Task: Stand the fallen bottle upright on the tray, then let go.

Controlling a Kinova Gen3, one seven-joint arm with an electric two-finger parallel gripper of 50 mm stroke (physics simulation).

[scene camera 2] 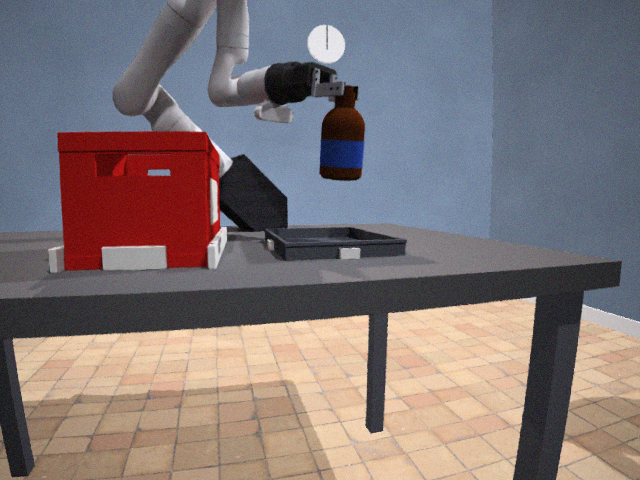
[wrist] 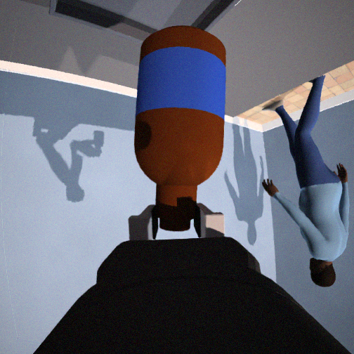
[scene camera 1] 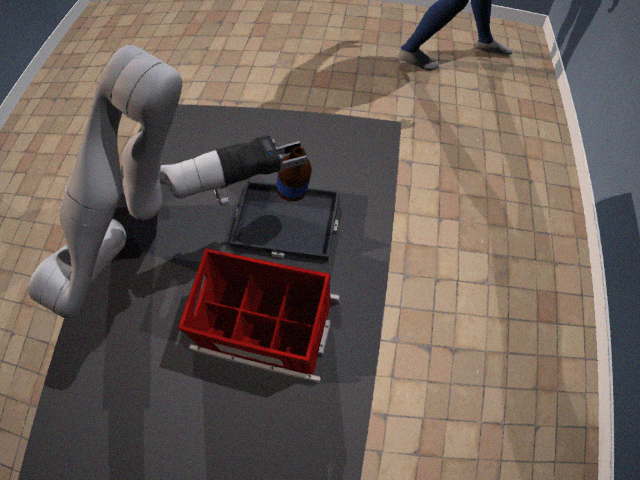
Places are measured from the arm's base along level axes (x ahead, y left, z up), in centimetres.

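Pixels of known places: gripper, fingertip midpoint: [scene camera 2: 351, 90] [scene camera 1: 303, 152]; arm's base at its link origin: [scene camera 2: 220, 173] [scene camera 1: 109, 235].
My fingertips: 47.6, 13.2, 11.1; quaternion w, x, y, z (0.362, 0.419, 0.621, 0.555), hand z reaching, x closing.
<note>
Ahead of a thing's pixels: the offset from my fingertips to its top centre, as dx, dy, dz. Level surfaces: height alone.
A brown bottle {-2.3, -0.3, +1.1} [scene camera 1: 294, 178] [scene camera 2: 342, 131] [wrist: 181, 120] with a blue label hangs in the air, base down and close to upright. My gripper [scene camera 1: 296, 153] [scene camera 2: 345, 89] [wrist: 175, 215] is shut on its neck from the side, with the hand roughly level. The dark tray {-6.0, -1.7, -24.1} [scene camera 1: 282, 253] [scene camera 2: 310, 252] [wrist: 135, 30] lies on the table. In the scene camera 2 view the bottle's base is well above the tray, with a clear gap. Part of the tray is hidden behind the bottle in the wrist view.
A red crate {-10.3, -30.1, -9.2} [scene camera 1: 263, 266] [scene camera 2: 134, 206] with several compartments stands beside the tray, held by white brackets [scene camera 1: 253, 363] [scene camera 2: 133, 257]. The dark table {dz -26.7} [scene camera 1: 382, 206] [scene camera 2: 465, 263] carries both. A person [scene camera 1: 439, 25] [wrist: 320, 210] stands on the tiled floor beyond the table.
</note>
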